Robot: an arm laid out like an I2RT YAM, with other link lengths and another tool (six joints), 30 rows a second.
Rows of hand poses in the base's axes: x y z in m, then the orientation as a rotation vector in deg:
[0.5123, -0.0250, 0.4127, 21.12, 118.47, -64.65]
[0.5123, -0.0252, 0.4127, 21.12, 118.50, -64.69]
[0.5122, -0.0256, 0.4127, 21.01, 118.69, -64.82]
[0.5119, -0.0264, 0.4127, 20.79, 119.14, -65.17]
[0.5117, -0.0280, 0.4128, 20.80, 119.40, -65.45]
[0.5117, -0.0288, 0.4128, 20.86, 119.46, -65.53]
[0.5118, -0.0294, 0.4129, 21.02, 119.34, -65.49]
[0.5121, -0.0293, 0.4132, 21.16, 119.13, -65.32]
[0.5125, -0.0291, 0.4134, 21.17, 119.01, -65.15]
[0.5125, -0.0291, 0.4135, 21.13, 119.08, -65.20]
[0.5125, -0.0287, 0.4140, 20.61, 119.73, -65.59]
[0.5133, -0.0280, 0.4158, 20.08, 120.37, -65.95]
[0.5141, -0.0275, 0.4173, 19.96, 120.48, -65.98]
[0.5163, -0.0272, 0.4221, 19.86, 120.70, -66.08]
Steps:
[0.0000, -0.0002, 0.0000, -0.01, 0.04, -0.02]
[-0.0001, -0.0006, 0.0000, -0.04, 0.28, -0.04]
[-0.0004, -0.0014, 0.0000, -0.11, 0.84, -0.13]
[-0.0006, -0.0030, 0.0001, -0.15, 1.17, -0.31]
[-0.0006, -0.0038, 0.0001, -0.15, 1.24, -0.40]
[-0.0005, -0.0044, 0.0002, -0.13, 1.08, -0.47]
[-0.0002, -0.0043, 0.0005, -0.08, 0.80, -0.45]
[0.0002, -0.0041, 0.0007, -0.04, 0.63, -0.36]
[0.0002, -0.0041, 0.0008, -0.05, 0.72, -0.36]
[0.0002, -0.0037, 0.0013, -0.14, 1.54, -0.30]
[0.0010, -0.0030, 0.0031, -0.23, 2.35, -0.23]
[0.0018, -0.0025, 0.0046, -0.23, 2.48, -0.18]
[0.0040, -0.0022, 0.0094, -0.22, 2.73, -0.20]

